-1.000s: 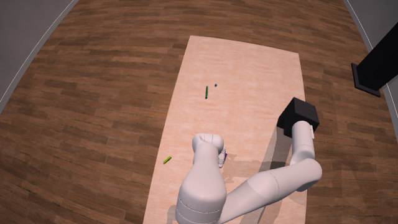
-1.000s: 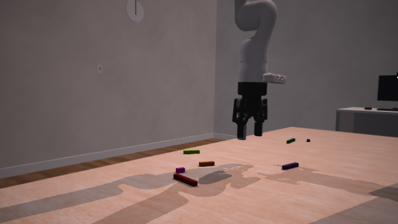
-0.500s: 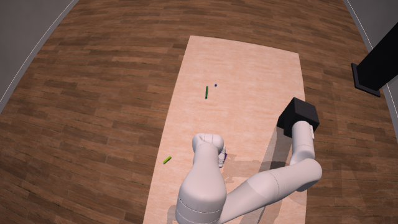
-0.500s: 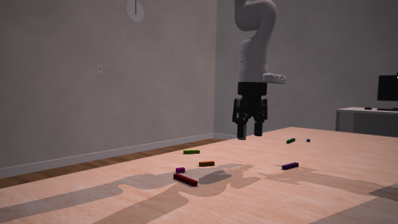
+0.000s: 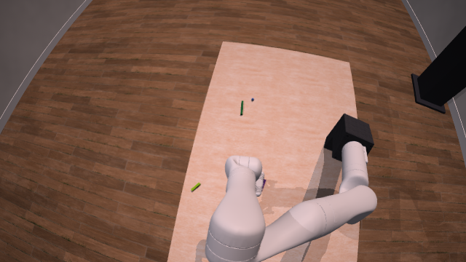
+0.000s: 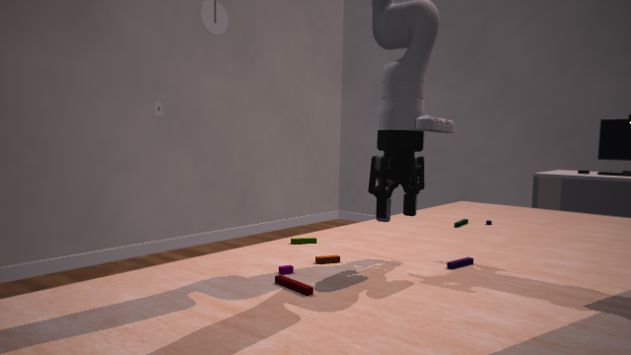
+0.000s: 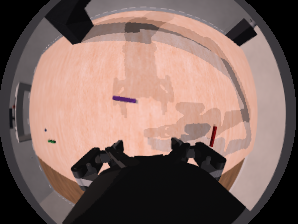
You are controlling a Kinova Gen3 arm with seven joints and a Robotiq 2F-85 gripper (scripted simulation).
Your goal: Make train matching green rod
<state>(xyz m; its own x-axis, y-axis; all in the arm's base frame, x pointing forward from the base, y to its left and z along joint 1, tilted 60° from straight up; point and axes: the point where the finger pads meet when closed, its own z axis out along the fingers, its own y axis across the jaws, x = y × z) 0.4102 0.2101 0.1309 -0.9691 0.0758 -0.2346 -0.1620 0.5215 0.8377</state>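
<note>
Right now the blue rod is 49 cm to the right of my hand, 9 cm ahead of it and 8 cm below it. Also, from my hand: orange rod 9 cm to the left, 8 cm below, 7 cm ahead; then magenta rod 19 cm to the left, 8 cm below, 6 cm ahead; then purple rod 8 cm below, 8 cm behind, 7 cm to the right.
</note>
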